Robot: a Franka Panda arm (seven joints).
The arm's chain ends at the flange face. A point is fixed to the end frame.
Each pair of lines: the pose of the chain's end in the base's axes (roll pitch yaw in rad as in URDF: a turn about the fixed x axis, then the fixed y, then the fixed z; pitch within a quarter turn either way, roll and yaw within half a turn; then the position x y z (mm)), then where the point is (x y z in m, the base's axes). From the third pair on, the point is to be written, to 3 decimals.
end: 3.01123 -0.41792 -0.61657 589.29 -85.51 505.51
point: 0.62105 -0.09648 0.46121
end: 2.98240 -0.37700 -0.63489 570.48 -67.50 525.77
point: 0.59971 -0.07926 0.47996
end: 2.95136 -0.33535 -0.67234 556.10 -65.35 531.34
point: 0.582 -0.078 0.484
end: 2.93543 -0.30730 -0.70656 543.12 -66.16 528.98
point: 0.567 -0.080 0.481
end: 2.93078 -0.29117 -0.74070 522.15 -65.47 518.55
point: 0.545 -0.080 0.470
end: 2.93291 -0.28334 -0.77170 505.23 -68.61 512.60
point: 0.528 -0.083 0.464
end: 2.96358 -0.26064 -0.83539 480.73 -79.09 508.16
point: 0.503 -0.093 0.459
